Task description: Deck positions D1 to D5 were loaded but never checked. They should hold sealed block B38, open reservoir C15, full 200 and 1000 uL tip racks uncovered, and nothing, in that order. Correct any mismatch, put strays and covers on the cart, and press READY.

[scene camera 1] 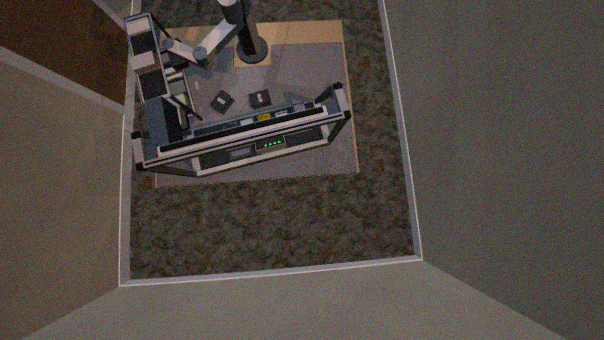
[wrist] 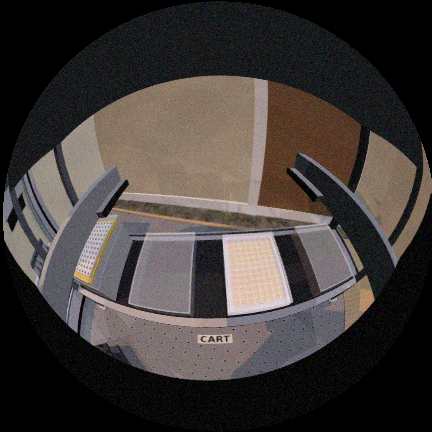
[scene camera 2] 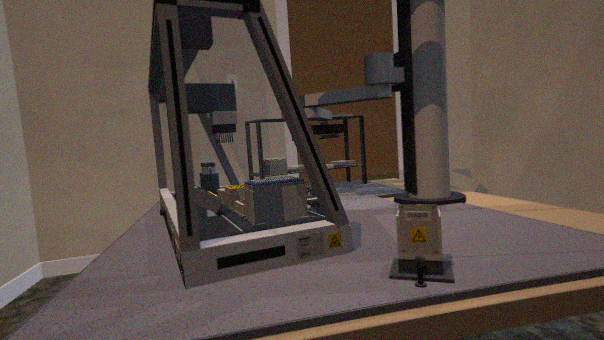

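Pixels of known places: gripper, fingertip midpoint: [wrist: 205, 160]; arm's base, origin of the base link: [scene camera 1: 252, 50] [scene camera 2: 428, 200].
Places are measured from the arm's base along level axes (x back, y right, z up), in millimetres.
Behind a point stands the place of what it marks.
Note:
My gripper [wrist: 205, 160] {x -312, y 552, z 269 mm} [scene camera 2: 330, 135] is open, with nothing between its fingers, facing the cart. On the cart shelf [wrist: 200, 321] {x -308, y 460, z 113 mm} in the wrist view, from left to right, are a yellow-rimmed tip rack [wrist: 95, 250] {x -464, y 481, z 183 mm}, a clear cover [wrist: 165, 274] {x -366, y 507, z 138 mm}, a white plate [wrist: 256, 274] {x -249, y 537, z 129 mm} with a pale grid, and another clear cover [wrist: 327, 257] {x -127, y 568, z 138 mm}. On the deck, a blue-rimmed rack [scene camera 2: 275, 181] [scene camera 1: 298, 107] stands near one end and a yellow-topped rack [scene camera 2: 234, 187] [scene camera 1: 263, 117] farther along. Pale labware [scene camera 1: 246, 121] {x -646, y 38, z 112 mm} lies beside the yellow one. Deck labels, seals and the READY button are not readable.
The deck's slanted frame [scene camera 2: 292, 105] {x -603, y -507, z 323 mm} [scene camera 1: 250, 131] {x -864, y -87, z 517 mm} stands beside the arm column [scene camera 2: 432, 115] {x -19, y -73, z 311 mm}. A pipetting head [scene camera 2: 224, 122] hangs over the deck. Two dark labelled blocks [scene camera 1: 222, 101] {x -460, y 220, z 63 mm} [scene camera 1: 259, 98] {x -456, y -50, z 64 mm} sit on the bench. Dark cart posts [scene camera 2: 364, 150] {x -20, y 528, z 186 mm} rise near the gripper. Green lights [scene camera 1: 272, 144] glow in front.

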